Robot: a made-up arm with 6 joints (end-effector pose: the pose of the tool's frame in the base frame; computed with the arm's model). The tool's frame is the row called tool.
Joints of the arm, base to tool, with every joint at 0 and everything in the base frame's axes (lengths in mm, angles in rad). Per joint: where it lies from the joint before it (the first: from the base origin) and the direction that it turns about. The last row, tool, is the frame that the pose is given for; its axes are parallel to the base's.
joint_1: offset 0 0 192.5 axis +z
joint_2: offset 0 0 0 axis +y
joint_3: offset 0 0 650 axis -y
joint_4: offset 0 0 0 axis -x
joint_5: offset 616.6 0 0 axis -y
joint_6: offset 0 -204.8 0 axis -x
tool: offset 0 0 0
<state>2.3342 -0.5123 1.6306 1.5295 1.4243 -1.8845</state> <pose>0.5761 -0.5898 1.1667 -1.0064 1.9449 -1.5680</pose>
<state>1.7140 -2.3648 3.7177 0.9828 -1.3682 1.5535</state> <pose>0.0864 0.1969 -0.2270 2.8244 0.3972 -0.8744</pose>
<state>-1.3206 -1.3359 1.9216 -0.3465 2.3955 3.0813</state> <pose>-0.4968 1.1660 0.3416 -2.0681 1.9127 0.9486</pose>
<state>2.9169 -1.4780 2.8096 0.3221 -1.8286 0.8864</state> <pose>0.8644 0.0017 -0.3358 2.0516 -0.2248 0.7879</pose>
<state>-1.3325 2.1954 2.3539 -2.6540 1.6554 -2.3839</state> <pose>0.4476 -1.0760 -0.1850 0.2574 1.8851 -0.7707</pose>
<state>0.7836 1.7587 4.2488 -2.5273 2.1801 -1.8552</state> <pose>0.0376 0.2737 0.5388 -0.7670 -0.2876 0.1910</pose>
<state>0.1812 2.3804 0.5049 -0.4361 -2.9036 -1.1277</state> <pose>0.2113 -0.1500 -0.8404 0.6230 -1.3443 0.7399</pose>
